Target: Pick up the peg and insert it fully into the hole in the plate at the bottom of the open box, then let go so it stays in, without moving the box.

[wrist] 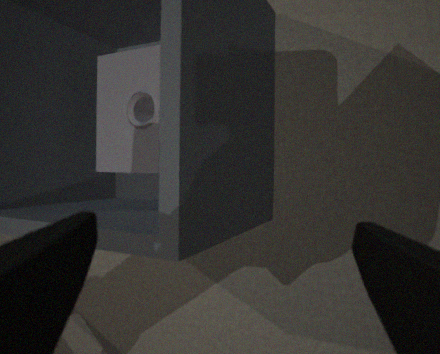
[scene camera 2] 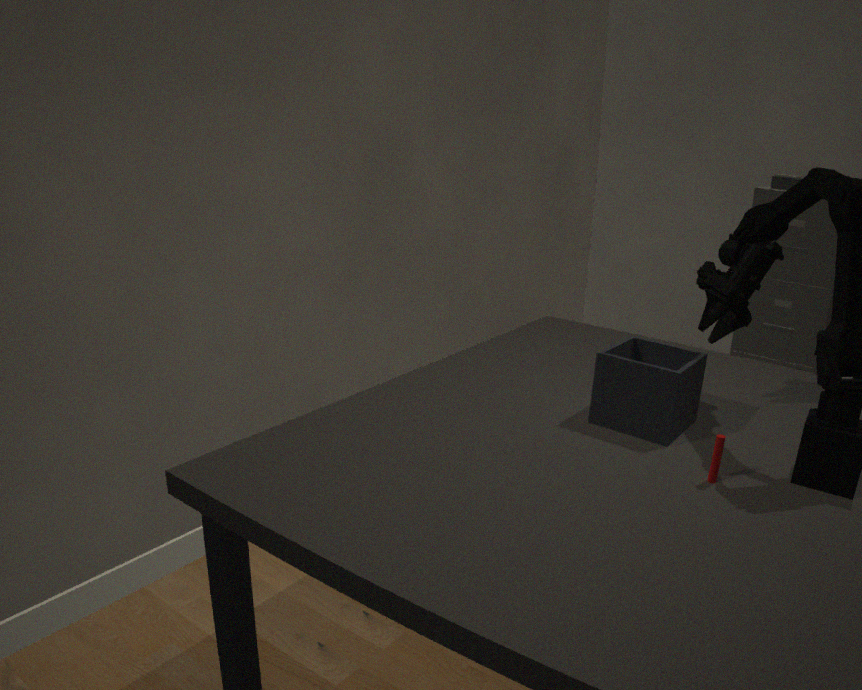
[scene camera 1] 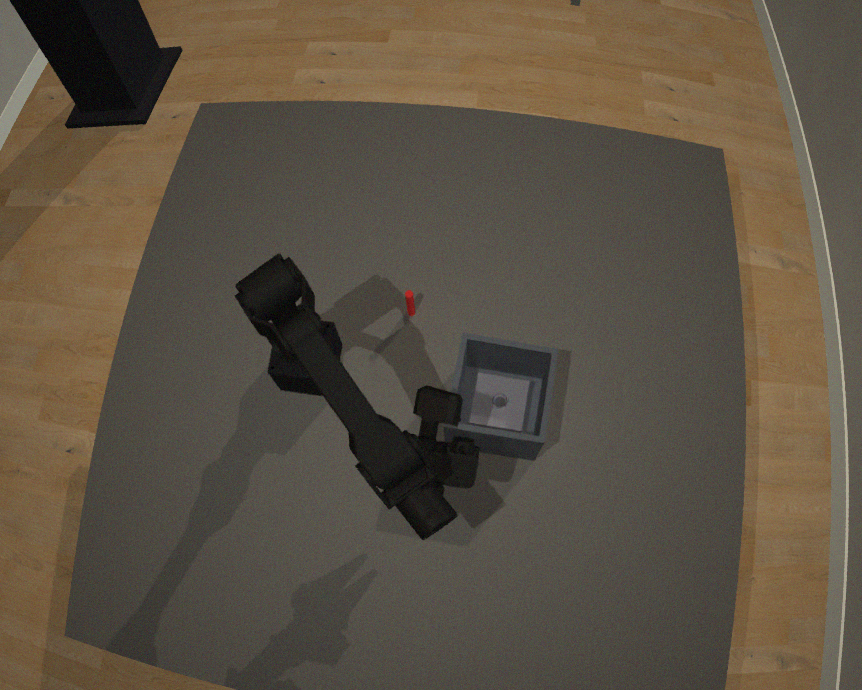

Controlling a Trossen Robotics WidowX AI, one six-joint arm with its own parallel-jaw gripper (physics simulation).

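Places are measured from the arm's base along level axes (x ahead, y left, z up), in metres.
Where they show: gripper, fingertip midpoint: [wrist: 228, 231] [scene camera 2: 705, 336]; arm's base, link origin: [scene camera 2: 837, 423].
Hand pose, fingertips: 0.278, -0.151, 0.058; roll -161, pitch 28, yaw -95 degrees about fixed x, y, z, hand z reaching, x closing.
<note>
Things, the pixels of their top centre, and the offset from my fingertips, as dx, dy, dz. "spot": a spot on its surface instead. Level surfaces: height alone.
- red peg, top centre: [scene camera 2: 721, 436] [scene camera 1: 409, 294] -0.111, +0.277, -0.081
- open blue-grey box, top centre: [wrist: 47, 86] [scene camera 1: 503, 387] [scene camera 2: 653, 353] +0.067, +0.108, -0.023
- pale plate, top centre: [wrist: 140, 109] [scene camera 1: 500, 401] +0.067, +0.108, -0.100
- round hole, surface spot: [wrist: 143, 108] [scene camera 1: 502, 399] spot: +0.071, +0.117, -0.114
- table, surface height: dz -0.161
The red peg [scene camera 1: 410, 303] [scene camera 2: 716, 459] stands upright on the table, apart from the box. The open blue-grey box [scene camera 1: 496, 433] [scene camera 2: 636, 395] [wrist: 225, 150] stands on the table, with a pale plate [scene camera 1: 514, 417] [wrist: 112, 110] at its bottom. The plate has a round hole [scene camera 1: 499, 400] [wrist: 143, 108], partly seen past the box wall in the wrist view. My gripper [scene camera 2: 705, 335] [wrist: 228, 231] is open, with its fingers wide apart and no peg between them. It hangs above the table beside the box, higher than its rim. The arm hides the fingertips in scene camera 1.
The arm's base [scene camera 1: 287, 370] [scene camera 2: 825, 456] stands on the table [scene camera 1: 611, 251] [scene camera 2: 431, 460], on the peg's side of the box. The arm casts shadows across the table. A dark stand [scene camera 1: 100, 64] is beyond the table's corner. A grey cabinet [scene camera 2: 780, 316] stands behind the table.
</note>
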